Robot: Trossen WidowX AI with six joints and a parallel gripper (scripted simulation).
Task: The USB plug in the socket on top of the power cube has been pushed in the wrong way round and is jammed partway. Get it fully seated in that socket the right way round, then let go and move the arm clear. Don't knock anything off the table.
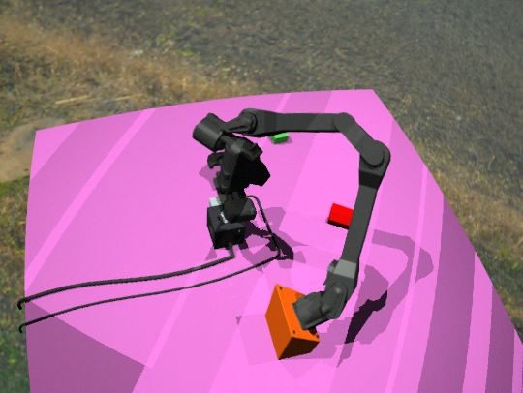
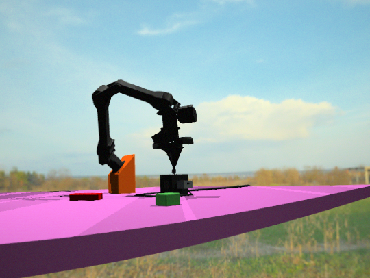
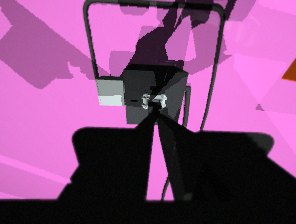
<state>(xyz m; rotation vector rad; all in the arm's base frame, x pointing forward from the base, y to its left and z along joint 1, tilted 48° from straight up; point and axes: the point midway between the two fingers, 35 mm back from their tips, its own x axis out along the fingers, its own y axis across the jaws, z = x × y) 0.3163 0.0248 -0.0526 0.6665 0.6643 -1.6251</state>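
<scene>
The USB plug is 2 cm below my gripper tip. From my gripper tip the other things lie so: green block (29 cm ahead, 28 cm to the right, 10 cm below); red block (6 cm behind, 33 cm to the right, 10 cm below).
</scene>
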